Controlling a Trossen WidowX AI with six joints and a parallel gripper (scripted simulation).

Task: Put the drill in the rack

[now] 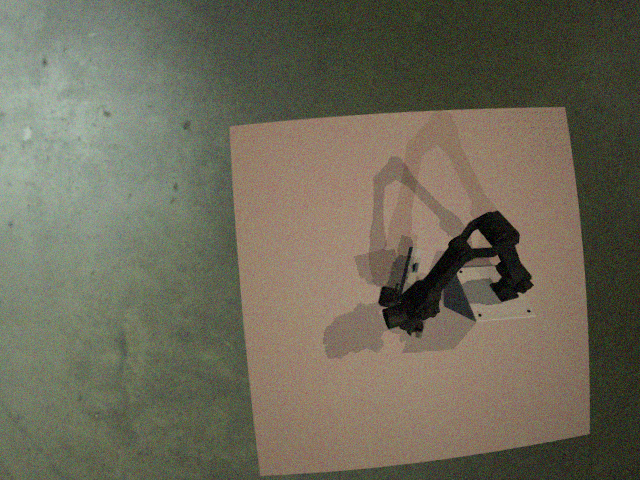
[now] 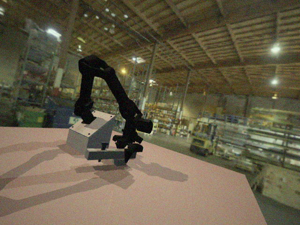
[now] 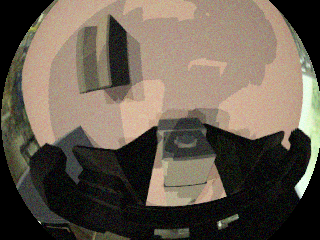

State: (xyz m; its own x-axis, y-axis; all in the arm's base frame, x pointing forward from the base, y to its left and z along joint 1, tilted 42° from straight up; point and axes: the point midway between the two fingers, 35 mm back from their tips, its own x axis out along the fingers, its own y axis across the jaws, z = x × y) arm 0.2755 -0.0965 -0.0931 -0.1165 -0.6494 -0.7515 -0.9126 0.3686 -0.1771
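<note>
The drill lies 20 mm behind my gripper tip, 50 mm to the right of it and 30 mm above it. Round my gripper tip: dark key (40 mm behind, 100 mm to the right, 40 mm above); grey rack (30 mm behind, 110 mm to the left).
</note>
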